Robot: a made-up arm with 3 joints. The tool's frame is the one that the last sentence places.
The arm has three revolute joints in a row. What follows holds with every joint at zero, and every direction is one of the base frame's. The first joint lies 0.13 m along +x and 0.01 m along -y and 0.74 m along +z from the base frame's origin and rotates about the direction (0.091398, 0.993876, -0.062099), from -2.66 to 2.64 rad. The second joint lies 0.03 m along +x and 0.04 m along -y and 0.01 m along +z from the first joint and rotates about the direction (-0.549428, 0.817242, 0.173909), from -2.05 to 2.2 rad. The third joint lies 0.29 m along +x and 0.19 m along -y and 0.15 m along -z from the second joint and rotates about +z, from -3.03 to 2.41 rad. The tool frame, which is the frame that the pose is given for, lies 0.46 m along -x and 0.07 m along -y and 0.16 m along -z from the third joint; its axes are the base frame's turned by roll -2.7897, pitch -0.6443 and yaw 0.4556 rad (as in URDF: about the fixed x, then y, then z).
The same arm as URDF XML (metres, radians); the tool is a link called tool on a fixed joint. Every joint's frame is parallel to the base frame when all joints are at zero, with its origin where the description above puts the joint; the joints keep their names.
<robot name="arm">
  <joint name="tool_fixed" type="fixed">
    <parent link="link3"/>
    <child link="tool"/>
    <origin xyz="-0.4600 -0.0700 -0.1600" rpy="-2.7897 -0.6443 0.4556"/>
  </joint>
  <joint name="joint 3" type="revolute">
    <parent link="link2"/>
    <child link="link3"/>
    <origin xyz="0.2900 -0.1900 -0.1500" rpy="0.0000 0.0000 0.0000"/>
    <axis xyz="0 0 1"/>
    <limit lower="-3.0300" upper="2.4100"/>
  </joint>
  <joint name="joint 2" type="revolute">
    <parent link="link1"/>
    <child link="link2"/>
    <origin xyz="0.0300 -0.0400 0.0100" rpy="0.0000 0.0000 0.0000"/>
    <axis xyz="-0.549428 0.817242 0.173909"/>
    <limit lower="-2.0500" upper="2.2000"/>
  </joint>
  <joint name="joint 1" type="revolute">
    <parent link="base"/>
    <child link="link1"/>
    <origin xyz="0.1300 -0.0100 0.7400" rpy="0.0000 0.0000 0.0000"/>
    <axis xyz="0.091398 0.993876 -0.062099"/>
    <limit lower="-2.6600" upper="2.6400"/>
  </joint>
  <link name="base"/>
  <link name="link1"/>
  <link name="link2"/>
  <link name="link3"/>
  <link name="tool"/>
</robot>

